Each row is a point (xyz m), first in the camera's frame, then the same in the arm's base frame.
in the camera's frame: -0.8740 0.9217 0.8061
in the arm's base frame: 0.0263 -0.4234 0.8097
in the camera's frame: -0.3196 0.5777 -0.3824
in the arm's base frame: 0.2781 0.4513 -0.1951
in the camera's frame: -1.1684 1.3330 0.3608
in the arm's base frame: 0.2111 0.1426 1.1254
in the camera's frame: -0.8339 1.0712 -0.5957
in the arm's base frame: 0.3541 0.8867 0.4035
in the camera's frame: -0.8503 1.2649 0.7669
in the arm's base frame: 0.3073 -0.3531 0.9995
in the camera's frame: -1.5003 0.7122 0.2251
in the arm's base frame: -0.4533 0.3068 0.9119
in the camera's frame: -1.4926 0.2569 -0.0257
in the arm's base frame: -0.7603 0.4820 0.5307
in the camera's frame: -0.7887 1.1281 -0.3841
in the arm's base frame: 0.3976 0.6811 0.4802
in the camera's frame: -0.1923 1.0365 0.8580
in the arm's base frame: 0.5405 -0.6915 0.4298
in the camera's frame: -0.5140 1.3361 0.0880
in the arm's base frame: 0.6669 0.1727 0.5831
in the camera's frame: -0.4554 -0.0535 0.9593
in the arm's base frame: -0.4682 -0.8290 -0.0509
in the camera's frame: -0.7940 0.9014 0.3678
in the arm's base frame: 0.1209 -0.0451 0.5933
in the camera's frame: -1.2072 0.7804 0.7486
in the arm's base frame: -0.2854 -0.2729 0.9301
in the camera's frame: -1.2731 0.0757 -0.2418
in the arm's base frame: -0.7290 0.5859 0.1902
